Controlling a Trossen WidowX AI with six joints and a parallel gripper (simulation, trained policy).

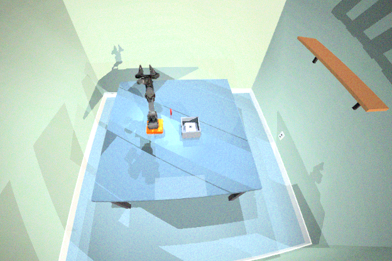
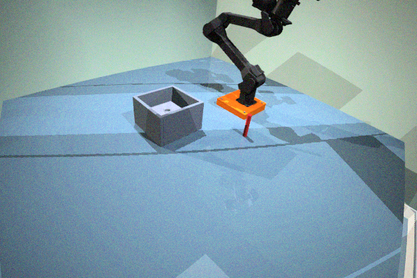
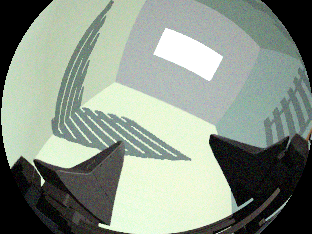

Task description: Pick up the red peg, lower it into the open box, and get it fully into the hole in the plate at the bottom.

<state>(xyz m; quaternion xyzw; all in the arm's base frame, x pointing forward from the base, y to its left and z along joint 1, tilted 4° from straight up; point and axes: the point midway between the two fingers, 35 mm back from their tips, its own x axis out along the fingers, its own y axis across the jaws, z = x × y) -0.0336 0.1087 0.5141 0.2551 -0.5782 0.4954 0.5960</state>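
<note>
The red peg lies 53 cm below my gripper tip, 16 cm ahead of it and 2 cm to the right of it. From my gripper tip the other things lie so: grey box: 55 cm below, 34 cm ahead, 20 cm to the right; then plate: 53 cm below, 34 cm ahead, 20 cm to the right.
</note>
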